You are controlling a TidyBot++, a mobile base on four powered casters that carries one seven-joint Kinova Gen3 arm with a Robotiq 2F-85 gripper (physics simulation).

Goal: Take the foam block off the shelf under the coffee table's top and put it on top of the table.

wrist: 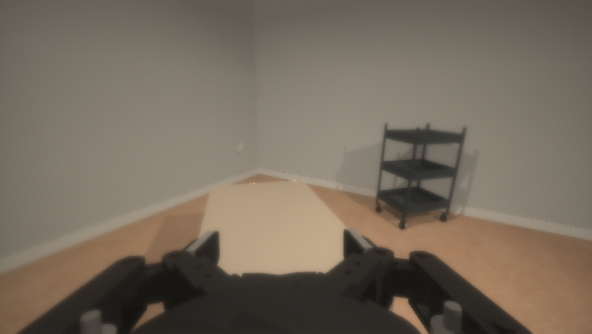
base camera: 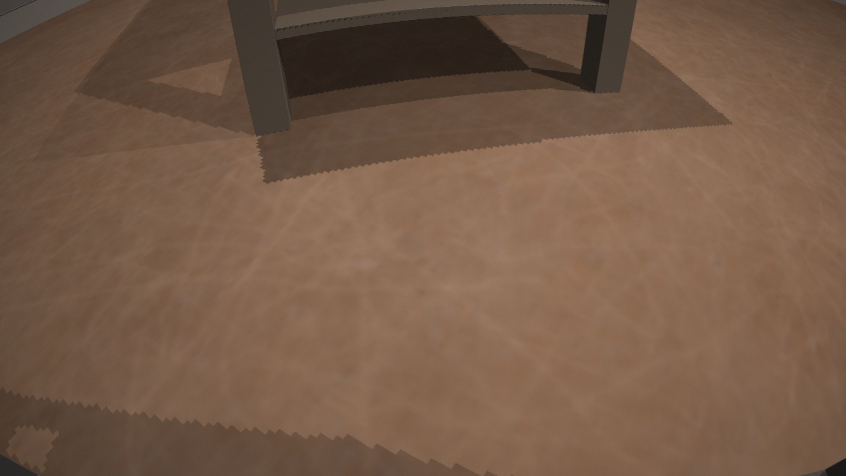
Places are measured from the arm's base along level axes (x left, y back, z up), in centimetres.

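Pixels of known places: gripper, between the fingertips: (wrist: 281, 244).
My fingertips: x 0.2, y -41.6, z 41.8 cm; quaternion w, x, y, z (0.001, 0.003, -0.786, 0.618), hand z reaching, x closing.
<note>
Ahead of a thing's pixels: the offset from my fingertips to its middle. "spot": to the spot under its first point. Level surfaces: height alone.
The coffee table shows in the base camera view as two grey legs and the front edge of its lower shelf @(spot: dx -2.3, dy -28.8, dz -67.2 cm) (base camera: 443, 11) at the top of the view. In the wrist view the pale table top @(spot: dx +4.3, dy -74.3, dz -36.5 cm) (wrist: 275, 215) stretches away beyond the fingers. My gripper (wrist: 281, 244) is open and empty, and it points forward over the near part of the table top. The foam block does not show in either view; much of the shelf is cut off by the upper edge of the base camera view.
A dark three-tier cart (wrist: 417, 169) stands by the wall at the right, beyond the table. Two grey walls meet in a corner behind the table. The table's left front leg @(spot: dx +20.5, dy -23.5, dz -71.9 cm) (base camera: 260, 71) and right front leg @(spot: dx -28.5, dy -34.9, dz -74.4 cm) (base camera: 615, 53) stand on the brown floor @(dz -81.5 cm) (base camera: 414, 266).
</note>
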